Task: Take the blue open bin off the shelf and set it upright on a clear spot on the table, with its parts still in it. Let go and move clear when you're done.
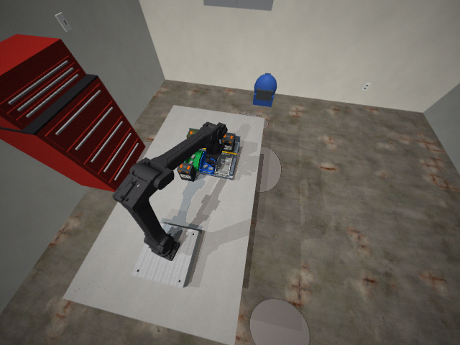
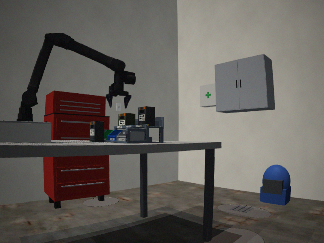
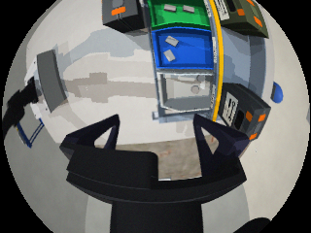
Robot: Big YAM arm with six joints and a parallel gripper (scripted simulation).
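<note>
My hand is 17 cm above the blue open bin, 10 cm to the right of it and 8 cm short of it. Round my hand: green bin (21 cm to the left, 17 cm below, 6 cm ahead); then yellow bar (13 cm ahead, 11 cm to the left, 11 cm below); then grey bin (17 cm below, 10 cm ahead, 1 cm to the right).
</note>
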